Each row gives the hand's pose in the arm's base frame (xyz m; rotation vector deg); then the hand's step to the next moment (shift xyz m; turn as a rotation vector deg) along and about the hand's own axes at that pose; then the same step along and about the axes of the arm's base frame.
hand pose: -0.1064 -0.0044 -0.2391 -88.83 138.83 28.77
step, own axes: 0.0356 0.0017 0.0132 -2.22 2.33 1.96
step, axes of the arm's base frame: -0.0164 -0.0237 -0.0247 -1.18 3.53 -0.61
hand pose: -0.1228 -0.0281 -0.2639 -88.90 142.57 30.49
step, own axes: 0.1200 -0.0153 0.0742 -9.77 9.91 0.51
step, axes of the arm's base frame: -0.0439 -0.0781 -0.1100 -4.49 12.30 4.75
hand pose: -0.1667 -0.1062 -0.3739 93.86 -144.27 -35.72
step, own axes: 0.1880 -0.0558 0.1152 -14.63 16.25 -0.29
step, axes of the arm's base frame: -0.0643 -0.1529 -0.1556 -7.64 18.60 8.60
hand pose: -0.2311 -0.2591 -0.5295 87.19 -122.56 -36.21
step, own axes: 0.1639 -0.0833 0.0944 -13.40 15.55 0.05
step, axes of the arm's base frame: -0.0422 -0.1694 -0.1107 -7.68 17.26 8.02
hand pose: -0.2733 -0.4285 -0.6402 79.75 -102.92 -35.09
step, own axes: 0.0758 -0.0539 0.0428 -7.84 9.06 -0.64
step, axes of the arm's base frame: -0.0111 -0.0913 -0.0450 -3.93 10.14 5.06
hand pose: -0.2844 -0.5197 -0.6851 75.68 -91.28 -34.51
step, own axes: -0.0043 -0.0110 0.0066 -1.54 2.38 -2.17
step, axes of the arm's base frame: -0.0008 -0.0005 -0.0135 0.75 2.56 2.37
